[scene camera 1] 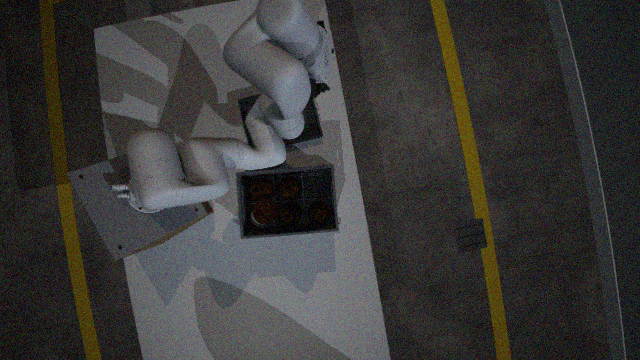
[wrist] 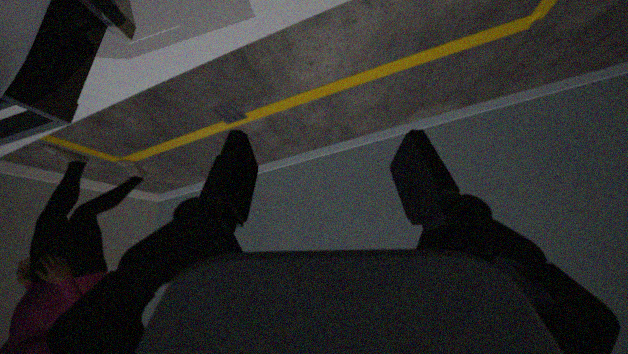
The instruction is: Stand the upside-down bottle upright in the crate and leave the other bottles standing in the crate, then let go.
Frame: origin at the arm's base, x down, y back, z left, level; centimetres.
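Seen in the pictures: gripper, fingertip midpoint: (scene camera 1: 325,70) (wrist: 325,149).
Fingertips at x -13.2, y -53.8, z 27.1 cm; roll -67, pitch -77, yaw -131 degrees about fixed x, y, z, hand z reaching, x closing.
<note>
A point is followed by its place in that frame.
The dark crate (scene camera 1: 290,234) @[x -3.9, y -41.3, z -14.5 cm] stands on the table in the scene view, with three compartments in each of two rows. A broad orange-brown disc with a pale arc (scene camera 1: 263,210) @[x -1.7, y -33.8, z -7.5 cm] fills the lower left compartment and looks like the upturned base of the upside-down bottle. Narrower orange-brown round tops of other bottles show at upper left (scene camera 1: 260,188) @[x -2.6, y -33.6, z -1.2 cm], upper middle (scene camera 1: 289,188) @[x -2.7, y -41.8, z -1.8 cm], lower middle (scene camera 1: 290,213) @[x -2.6, y -41.6, z -8.8 cm] and lower right (scene camera 1: 321,214) @[x -2.7, y -50.3, z -9.8 cm]. The upper right compartment looks empty. My gripper (wrist: 325,149) @[x -13.2, y -53.8, z 27.0 cm] is open and empty, away from the crate beyond its upper side; the arm partly hides it in the scene view.
A second dark tray (scene camera 1: 314,131) @[x 13.1, y -50.4, z 17.5 cm] lies beyond the crate, partly under the arm (scene camera 1: 265,150). The arm's base plate (scene camera 1: 105,215) @[x -7.6, y 8.3, z -5.6 cm] is at the table's left edge. In the wrist view, a dark box side is at upper left and a person in pink (wrist: 45,310) at lower left.
</note>
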